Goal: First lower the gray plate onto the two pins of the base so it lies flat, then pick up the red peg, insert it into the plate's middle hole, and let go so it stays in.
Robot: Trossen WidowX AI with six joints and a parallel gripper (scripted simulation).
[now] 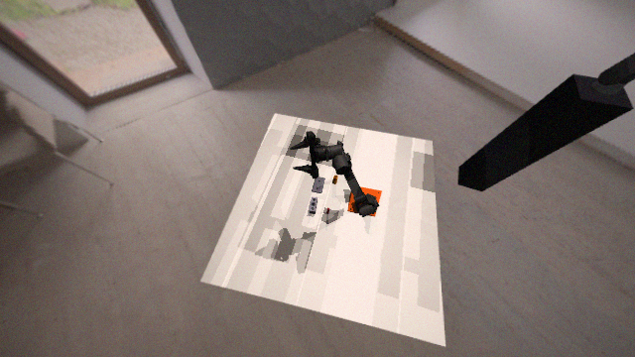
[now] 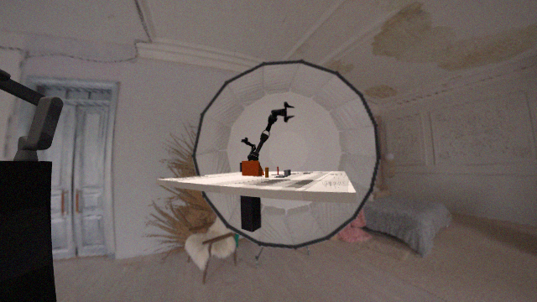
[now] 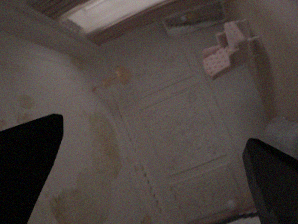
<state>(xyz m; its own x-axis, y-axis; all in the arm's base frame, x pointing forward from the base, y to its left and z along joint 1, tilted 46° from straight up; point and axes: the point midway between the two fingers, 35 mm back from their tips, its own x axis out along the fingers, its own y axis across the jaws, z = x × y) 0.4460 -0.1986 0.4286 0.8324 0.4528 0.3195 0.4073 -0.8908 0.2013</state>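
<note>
Right now my gripper tip is 56 cm above the gray plate, 7 cm past it and 5 cm to the left of it. From my gripper tip the other things lie so: red peg 56 cm below, 18 cm behind, 4 cm to the right; then orange post 56 cm below, 27 cm to the right, 15 cm behind.
</note>
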